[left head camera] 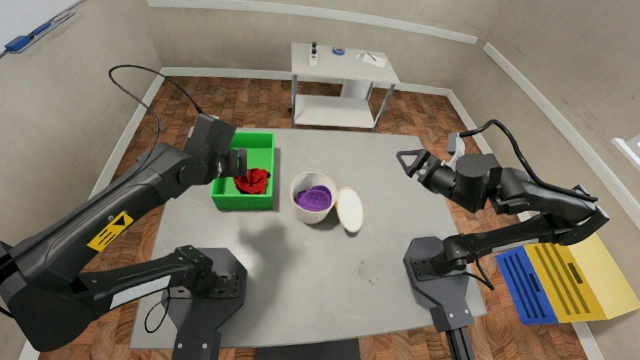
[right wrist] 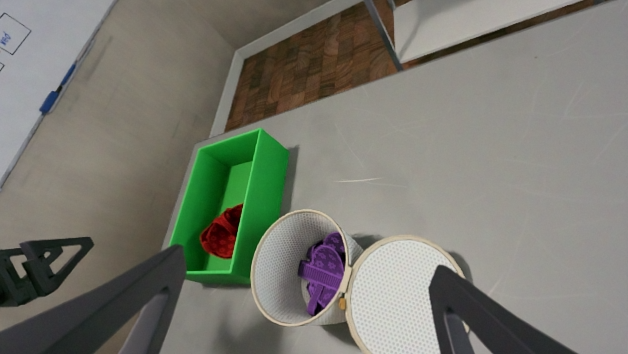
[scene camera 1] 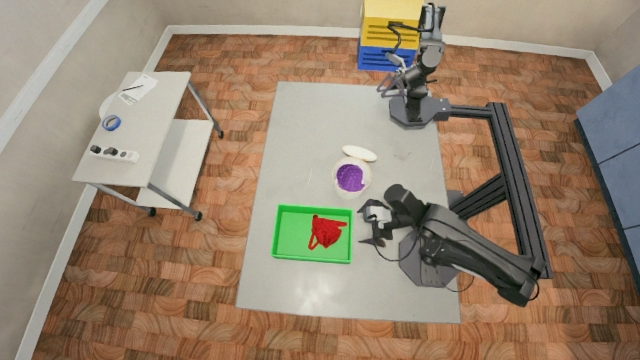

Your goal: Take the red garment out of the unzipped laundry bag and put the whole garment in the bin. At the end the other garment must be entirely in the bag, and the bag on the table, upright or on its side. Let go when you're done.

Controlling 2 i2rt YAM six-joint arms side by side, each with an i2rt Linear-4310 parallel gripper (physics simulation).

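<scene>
The red garment (left head camera: 252, 181) (scene camera 1: 326, 232) (right wrist: 222, 233) lies crumpled inside the green bin (left head camera: 244, 203) (scene camera 1: 312, 259) (right wrist: 267, 200). The white mesh laundry bag (left head camera: 311, 217) (scene camera 1: 352, 194) (right wrist: 280, 275) stands upright on the table, its round lid (left head camera: 350, 210) (scene camera 1: 359, 153) (right wrist: 395, 295) folded open beside it. The purple garment (left head camera: 314, 198) (scene camera 1: 349, 178) (right wrist: 324, 272) lies inside the bag. My left gripper (scene camera 1: 367, 225) is open and empty, raised near the bin's edge; its fingers overlap the bin in the left head camera. My right gripper (scene camera 1: 385, 89) (right wrist: 309, 266) is open and empty, raised away from the bag.
The grey table (left head camera: 320, 280) (scene camera 1: 300, 130) (right wrist: 475, 150) carries the bin and bag. A white side table (left head camera: 345, 64) (scene camera 1: 165, 107) stands beyond it. Yellow and blue crates (left head camera: 565, 285) (scene camera 1: 389, 37) stand on the floor by the right arm.
</scene>
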